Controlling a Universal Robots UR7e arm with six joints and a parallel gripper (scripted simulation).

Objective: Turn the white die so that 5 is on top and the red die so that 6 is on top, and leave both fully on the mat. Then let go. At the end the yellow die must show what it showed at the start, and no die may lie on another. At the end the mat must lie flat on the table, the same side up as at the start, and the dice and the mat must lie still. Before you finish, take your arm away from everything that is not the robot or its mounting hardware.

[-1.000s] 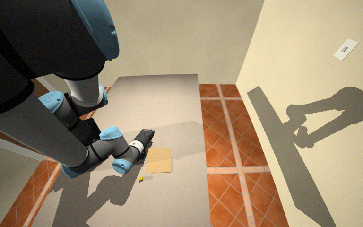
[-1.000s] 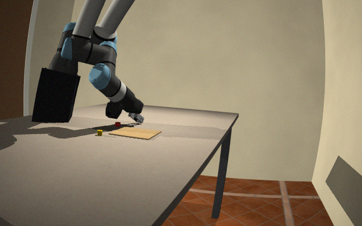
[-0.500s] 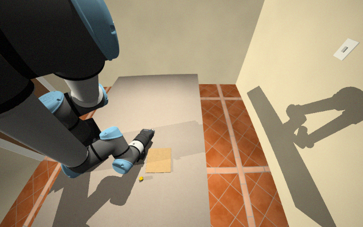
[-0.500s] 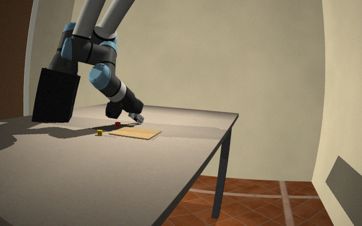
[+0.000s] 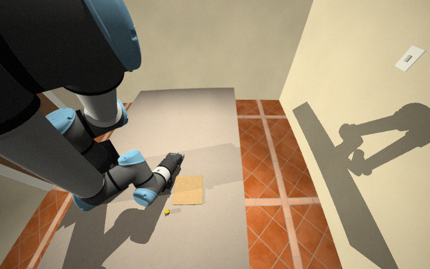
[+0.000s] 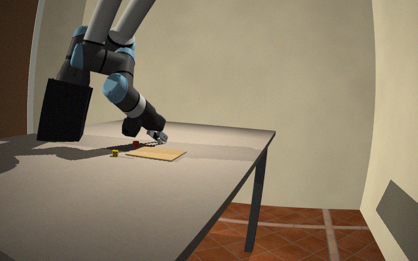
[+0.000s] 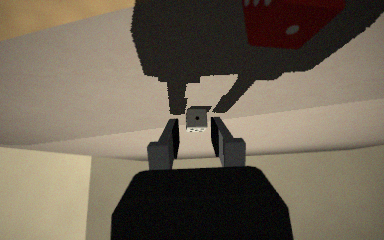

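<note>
My hand is 1 cm above the white die. The rest, counted from my hand: yellow die: 28 cm to the right, 5 cm behind, 1 cm below; red die: 10 cm to the right, 5 cm behind, 1 cm below; tan mat: 18 cm to the right, 5 cm ahead, 2 cm below.
</note>
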